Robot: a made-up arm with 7 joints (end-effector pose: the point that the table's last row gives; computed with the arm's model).
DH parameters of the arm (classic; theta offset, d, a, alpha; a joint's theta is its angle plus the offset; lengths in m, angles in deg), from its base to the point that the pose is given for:
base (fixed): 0 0 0 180
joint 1: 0 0.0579 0.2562 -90
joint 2: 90 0.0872 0.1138 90
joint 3: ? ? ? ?
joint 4: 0 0.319 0.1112 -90
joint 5: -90 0.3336 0.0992 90
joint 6: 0 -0.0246 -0.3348 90
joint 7: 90 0.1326 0.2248 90
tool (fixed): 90 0.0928 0 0
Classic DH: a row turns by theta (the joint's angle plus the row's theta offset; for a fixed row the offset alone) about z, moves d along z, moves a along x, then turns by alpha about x.
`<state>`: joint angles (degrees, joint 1 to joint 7).
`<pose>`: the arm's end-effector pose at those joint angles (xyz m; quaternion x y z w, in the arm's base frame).
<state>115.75 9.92 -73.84 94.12 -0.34 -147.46 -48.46</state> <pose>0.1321 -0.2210 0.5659 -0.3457 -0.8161 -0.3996 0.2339</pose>
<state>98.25 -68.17 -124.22 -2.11 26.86 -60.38 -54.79</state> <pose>0.0547 0.0204 0.1910 0.4698 -0.8021 -0.3523 0.1087</pose>
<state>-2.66 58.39 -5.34 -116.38 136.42 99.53 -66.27</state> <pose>0.2547 0.1438 0.3739 -0.9283 0.0450 -0.1330 0.3442</pose>
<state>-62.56 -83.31 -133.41 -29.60 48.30 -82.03 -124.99</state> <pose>0.2751 -0.2870 0.2269 0.5838 0.1903 0.5031 0.6082</pose>
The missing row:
joint 3: -90 0.0139 0.0888 -90
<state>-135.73 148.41 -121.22 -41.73 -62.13 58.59 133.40</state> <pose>-0.1741 -0.0750 0.2740 -0.2944 0.7937 -0.2849 0.4497</pose>
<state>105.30 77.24 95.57 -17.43 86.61 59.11 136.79</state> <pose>-0.3117 -0.0668 0.2026 0.0627 -0.5802 0.3952 0.7094</pose>
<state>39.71 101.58 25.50 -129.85 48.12 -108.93 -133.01</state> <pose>-0.1165 0.2966 0.4822 -0.0147 0.1383 0.2554 0.9568</pose>
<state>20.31 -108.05 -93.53 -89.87 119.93 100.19 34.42</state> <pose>0.2110 0.2025 -0.5311 -0.4662 0.4741 0.7431 0.0758</pose>
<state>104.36 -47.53 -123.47 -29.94 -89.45 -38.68 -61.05</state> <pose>-0.0008 0.1277 -0.1990 -0.1402 0.7348 -0.2730 0.6049</pose>
